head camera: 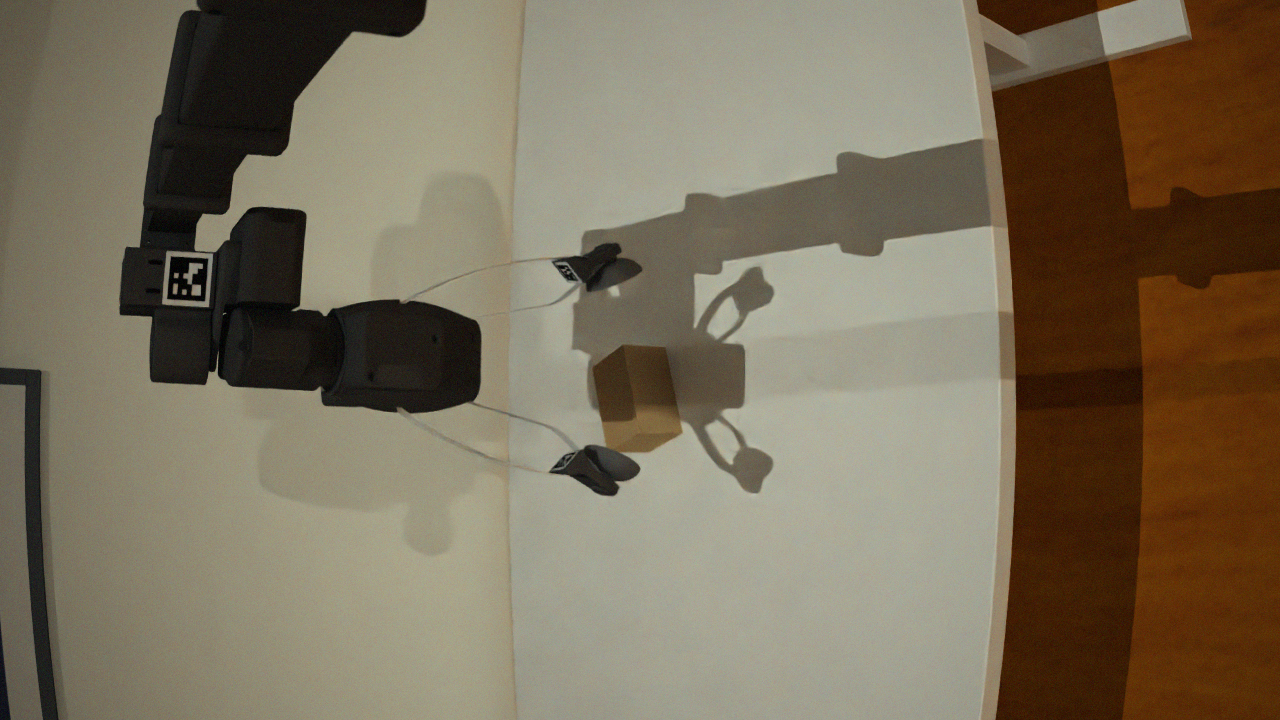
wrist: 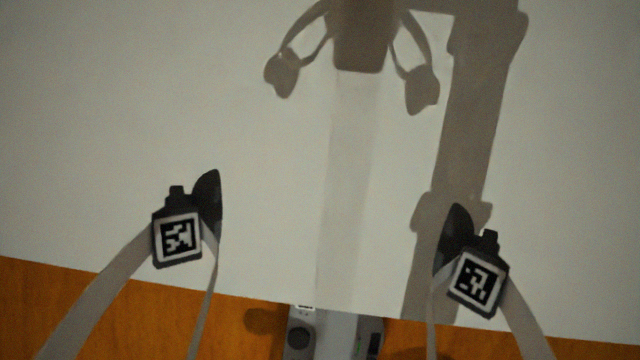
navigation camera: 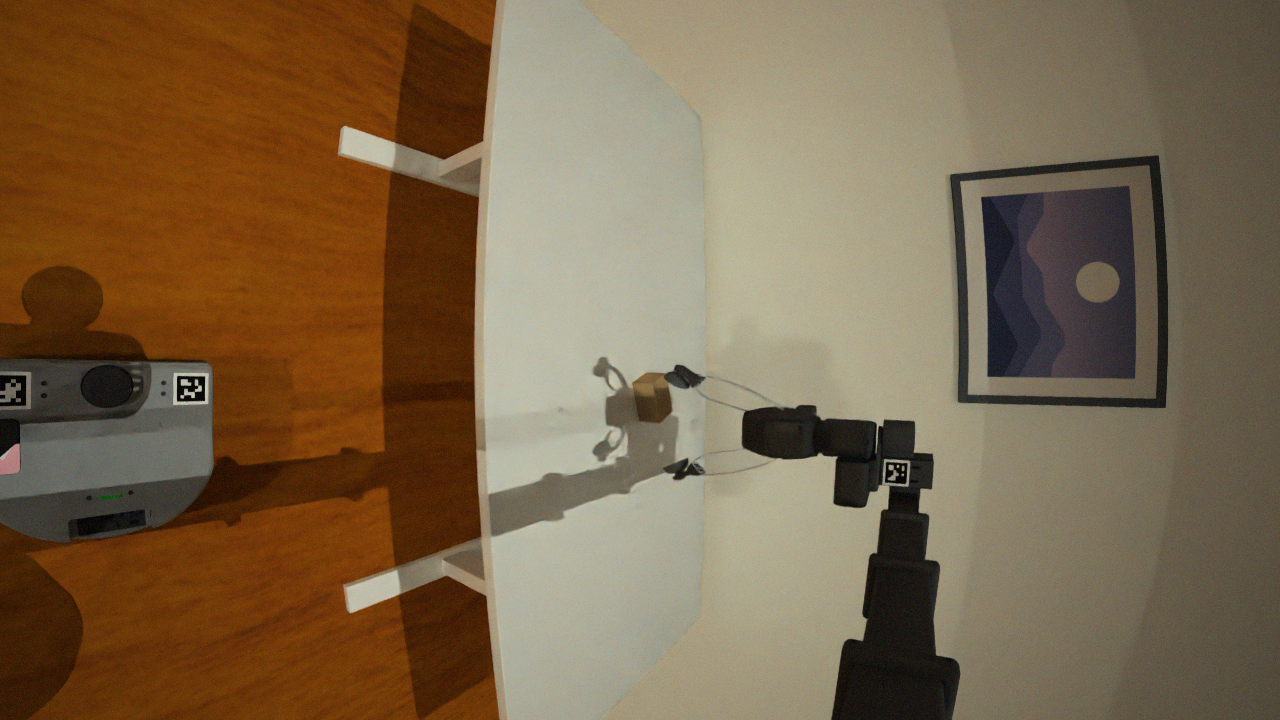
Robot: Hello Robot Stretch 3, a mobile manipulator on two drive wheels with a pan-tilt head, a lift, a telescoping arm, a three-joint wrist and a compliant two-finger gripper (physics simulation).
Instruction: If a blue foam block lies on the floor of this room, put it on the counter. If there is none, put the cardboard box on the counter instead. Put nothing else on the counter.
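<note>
A small brown cardboard box (head camera: 637, 398) (navigation camera: 652, 398) sits on a white table top (head camera: 805, 582) (navigation camera: 581, 223) (wrist: 100, 125), towards its wall side. My gripper (head camera: 604, 368) (navigation camera: 684, 422) (wrist: 330, 212) is open, its two fingers wide apart with nothing between them. It appears to hang in the air above the table near the wall; in the head view the lower fingertip overlaps the box's edge, and its exact height over the box is hard to tell. The box does not show in the wrist view. A blue foam block does not show in any view.
A cream wall (head camera: 402, 626) (navigation camera: 805, 223) stands behind the table, with a framed picture (navigation camera: 1060, 277) on it. White table legs (head camera: 1145, 31) (navigation camera: 393, 582) stick out over the wooden floor (head camera: 1208, 447) (navigation camera: 223, 223). My grey base (navigation camera: 107, 447) (wrist: 335, 335) stands off the table's front edge.
</note>
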